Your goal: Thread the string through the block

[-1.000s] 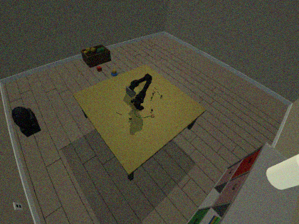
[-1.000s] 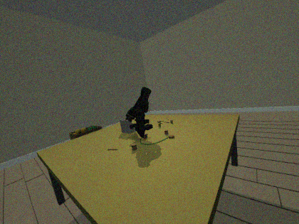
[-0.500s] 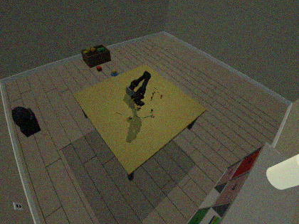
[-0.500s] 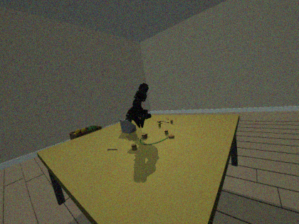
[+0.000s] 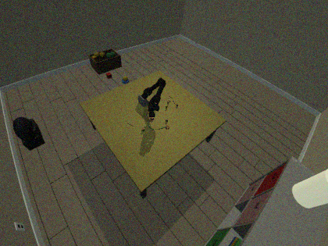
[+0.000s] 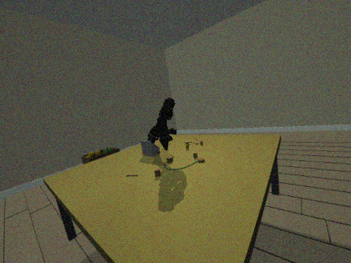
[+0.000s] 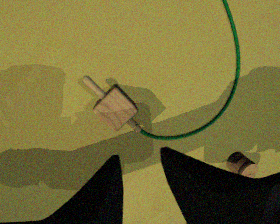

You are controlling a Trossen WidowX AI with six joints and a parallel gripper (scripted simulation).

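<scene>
My gripper tip is 70 mm above the wooden block and 20 mm to the right of it. The rest, counted from my gripper tip: round wooden button (190 mm ahead, 90 mm to the left, 80 mm below); thin wooden stick (70 mm below, 10 mm to the left); wooden cylinder (140 mm to the left, 120 mm ahead, 70 mm below).
</scene>
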